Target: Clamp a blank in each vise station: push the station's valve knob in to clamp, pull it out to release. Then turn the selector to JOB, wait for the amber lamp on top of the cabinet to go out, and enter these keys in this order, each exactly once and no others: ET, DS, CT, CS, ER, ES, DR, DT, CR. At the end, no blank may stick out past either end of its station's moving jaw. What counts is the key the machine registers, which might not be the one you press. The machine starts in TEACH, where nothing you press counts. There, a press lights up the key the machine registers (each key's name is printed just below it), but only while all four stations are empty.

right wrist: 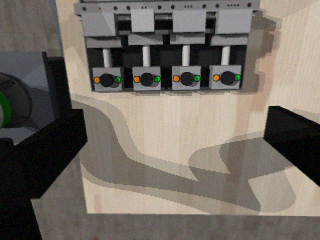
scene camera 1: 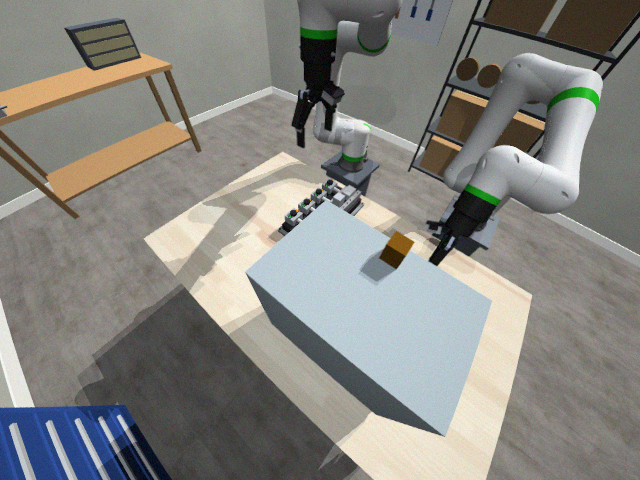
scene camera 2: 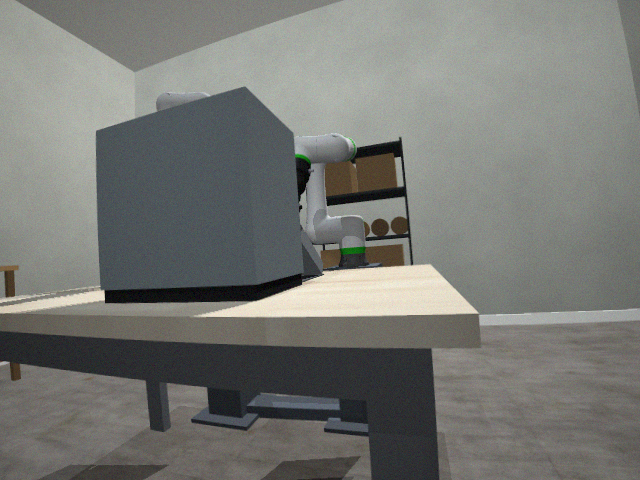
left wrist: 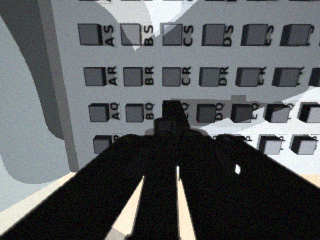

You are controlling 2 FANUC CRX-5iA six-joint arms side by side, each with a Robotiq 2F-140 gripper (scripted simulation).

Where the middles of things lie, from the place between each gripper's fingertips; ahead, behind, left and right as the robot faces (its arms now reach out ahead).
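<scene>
Left hand 10 mm short of key panel (scene camera 2: 313,265), 120 mm to the left of it, 90 mm above it.
Right gripper (scene camera 1: 315,137) in sight, 300 mm above key panel, 410 mm to the right of it, 140 mm short of it.
</scene>
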